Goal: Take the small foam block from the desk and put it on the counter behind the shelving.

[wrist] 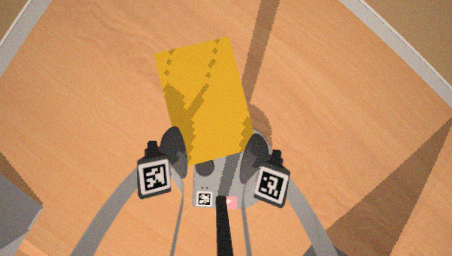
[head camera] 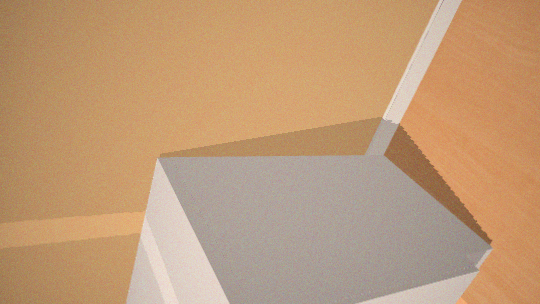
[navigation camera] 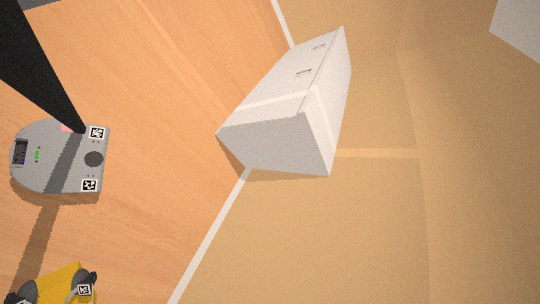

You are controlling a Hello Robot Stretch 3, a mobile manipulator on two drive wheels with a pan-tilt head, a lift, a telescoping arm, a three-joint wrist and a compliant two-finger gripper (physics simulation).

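Pixels of known places: gripper, between the fingertips: (navigation camera: 58,282); robot's base, origin of its link: (navigation camera: 94,157).
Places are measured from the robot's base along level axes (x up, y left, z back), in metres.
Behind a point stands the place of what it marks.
The foam block is a yellow block (wrist: 207,95) (navigation camera: 57,280) {y -0.181, x 0.844, z 0.022 m}; in the wrist view it sits between the two fingertips and extends beyond them, above the floor. My gripper (wrist: 215,148) {y -0.187, x 0.839, z 0.022 m} (navigation camera: 55,290) {y -0.187, x 0.839, z 0.022 m} is shut on the yellow block, with a dark rubber pad at each side of it. In the navigation camera view the block and fingertips show at the bottom left. The desk, the shelving and the counter cannot be made out in these views.
A white drawer cabinet (head camera: 300,215) {y 0.167, x 0.596, z -0.971 m} (navigation camera: 285,145) {y 0.200, x 0.677, z -0.922 m} stands against the tan wall (head camera: 175,75) {y -0.201, x 0.902, z -1.089 m} (navigation camera: 320,240) {y -0.381, x 0.955, z -0.969 m}. A white baseboard (head camera: 417,65) {y -0.303, x 0.058, z -1.006 m} (navigation camera: 210,237) {y -0.623, x 0.069, z -0.793 m} runs along the wood floor (head camera: 500,100) {y -0.157, x 0.000, z -0.753 m} (navigation camera: 150,190) {y -0.197, x 0.000, z -0.319 m} (wrist: 75,120). My grey base (navigation camera: 65,160) {y -0.017, x 0.160, z 0.098 m} stands on the floor.
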